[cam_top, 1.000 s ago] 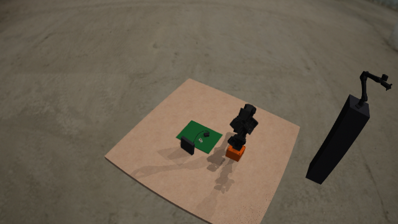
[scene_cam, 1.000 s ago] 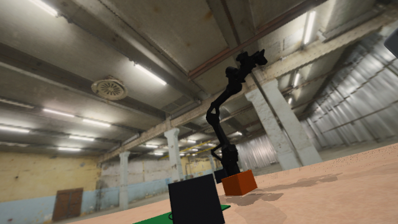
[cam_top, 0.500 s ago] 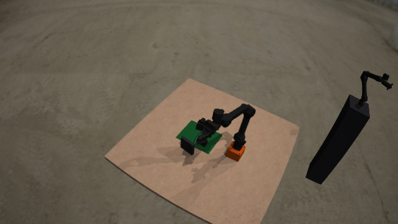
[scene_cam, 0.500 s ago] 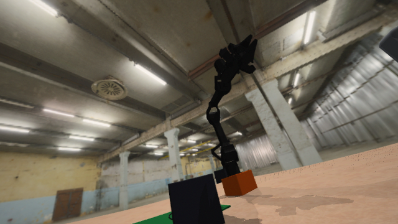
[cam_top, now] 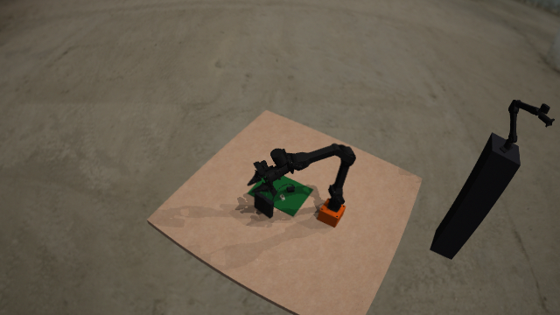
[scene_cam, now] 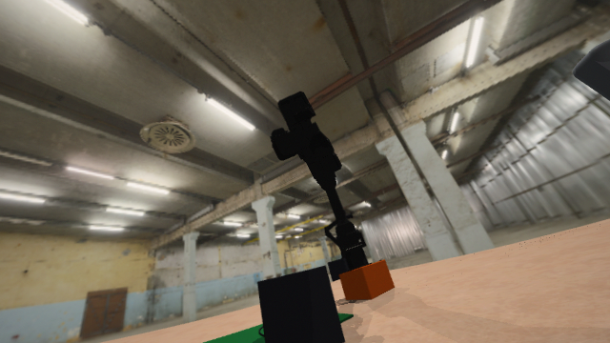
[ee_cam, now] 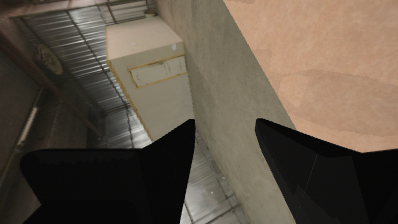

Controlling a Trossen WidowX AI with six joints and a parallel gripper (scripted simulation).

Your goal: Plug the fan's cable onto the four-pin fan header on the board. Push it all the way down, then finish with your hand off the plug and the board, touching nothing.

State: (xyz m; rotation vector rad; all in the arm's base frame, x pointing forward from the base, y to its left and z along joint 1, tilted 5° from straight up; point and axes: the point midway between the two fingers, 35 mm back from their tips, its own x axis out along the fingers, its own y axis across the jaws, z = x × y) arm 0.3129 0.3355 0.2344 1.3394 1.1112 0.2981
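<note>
My gripper tip is 38 cm to the left of the black fan plug, 32 cm above it and 3 cm past it. From my gripper tip the other things lie so: black fan 27 cm below, 16 cm to the right, 1 cm ahead; then green board 35 cm below, 34 cm to the right, 1 cm ahead; then white four-pin header 33 cm below, 30 cm to the right, 2 cm behind.
</note>
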